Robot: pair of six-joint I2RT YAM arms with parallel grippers.
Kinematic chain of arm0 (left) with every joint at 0, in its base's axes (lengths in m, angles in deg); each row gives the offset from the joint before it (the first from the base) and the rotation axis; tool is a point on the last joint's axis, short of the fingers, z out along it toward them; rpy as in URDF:
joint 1: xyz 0 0 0.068 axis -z
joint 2: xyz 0.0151 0.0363 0.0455 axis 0.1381 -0.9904 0
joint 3: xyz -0.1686 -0.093 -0.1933 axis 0.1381 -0.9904 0
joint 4: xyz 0.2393 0.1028 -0.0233 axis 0.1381 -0.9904 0
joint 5: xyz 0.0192 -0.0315 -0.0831 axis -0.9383 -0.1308 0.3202
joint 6: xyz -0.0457 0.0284 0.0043 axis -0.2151 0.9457 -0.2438
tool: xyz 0 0 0 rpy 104.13 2.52 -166.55
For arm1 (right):
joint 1: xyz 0 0 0.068 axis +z
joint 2: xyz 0.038 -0.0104 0.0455 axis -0.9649 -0.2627 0
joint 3: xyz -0.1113 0.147 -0.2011 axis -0.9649 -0.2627 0
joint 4: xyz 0.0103 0.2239 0.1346 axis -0.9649 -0.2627 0
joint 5: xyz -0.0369 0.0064 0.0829 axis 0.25 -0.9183 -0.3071
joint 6: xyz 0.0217 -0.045 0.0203 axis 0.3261 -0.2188 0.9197
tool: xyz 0 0 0 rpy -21.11 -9.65 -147.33
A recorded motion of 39 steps. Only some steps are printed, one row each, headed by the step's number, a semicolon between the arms.
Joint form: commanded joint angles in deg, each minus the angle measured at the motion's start. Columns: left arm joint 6, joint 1, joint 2, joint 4, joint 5, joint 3; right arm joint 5, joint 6, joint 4, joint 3, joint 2, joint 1.
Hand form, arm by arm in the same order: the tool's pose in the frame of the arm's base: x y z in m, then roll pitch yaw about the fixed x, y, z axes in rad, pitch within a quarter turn. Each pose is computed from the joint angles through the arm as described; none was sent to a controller.
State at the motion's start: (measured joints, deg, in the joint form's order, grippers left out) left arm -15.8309 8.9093 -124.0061 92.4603 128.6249 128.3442; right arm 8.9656 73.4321 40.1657 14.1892 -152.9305 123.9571
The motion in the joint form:
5: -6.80 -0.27 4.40 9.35 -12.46 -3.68; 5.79 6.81 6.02 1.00 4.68 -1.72
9: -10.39 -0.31 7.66 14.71 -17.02 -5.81; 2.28 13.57 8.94 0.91 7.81 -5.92
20: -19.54 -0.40 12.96 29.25 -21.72 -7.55; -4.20 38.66 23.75 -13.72 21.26 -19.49
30: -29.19 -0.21 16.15 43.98 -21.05 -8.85; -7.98 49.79 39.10 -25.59 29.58 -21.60
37: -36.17 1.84 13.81 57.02 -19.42 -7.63; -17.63 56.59 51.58 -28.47 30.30 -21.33
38: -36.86 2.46 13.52 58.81 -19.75 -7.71; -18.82 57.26 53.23 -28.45 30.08 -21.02
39: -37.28 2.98 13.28 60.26 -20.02 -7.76; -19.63 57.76 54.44 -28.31 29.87 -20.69
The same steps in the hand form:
5: 0.2936 -0.0270 0.3611 -1.6041 0.7730 -2.3236; 0.2769 0.3019 0.4106 2.9101 1.3059 -2.5500
9: 0.2809 -0.0245 0.3727 -1.4786 0.7779 -2.1566; 0.2853 0.2716 0.4364 2.2582 1.3278 3.0633
20: 0.2517 -0.0213 0.4107 -1.1113 0.7349 -1.8528; 0.2871 0.1709 0.4561 1.4251 0.9633 2.1467
30: 0.2220 -0.0221 0.4378 -0.8227 0.6647 -1.7535; 0.2583 0.1446 0.4548 1.1657 0.7887 2.0100
37: 0.2154 -0.0306 0.4528 -0.6375 0.6363 -1.7696; 0.2460 0.1460 0.4618 0.9703 0.7450 2.0773
38: 0.2144 -0.0327 0.4534 -0.6135 0.6283 -1.7705; 0.2445 0.1478 0.4635 0.9424 0.7457 2.0871
39: 0.2136 -0.0345 0.4540 -0.5925 0.6232 -1.7694; 0.2432 0.1495 0.4652 0.9203 0.7460 2.0941

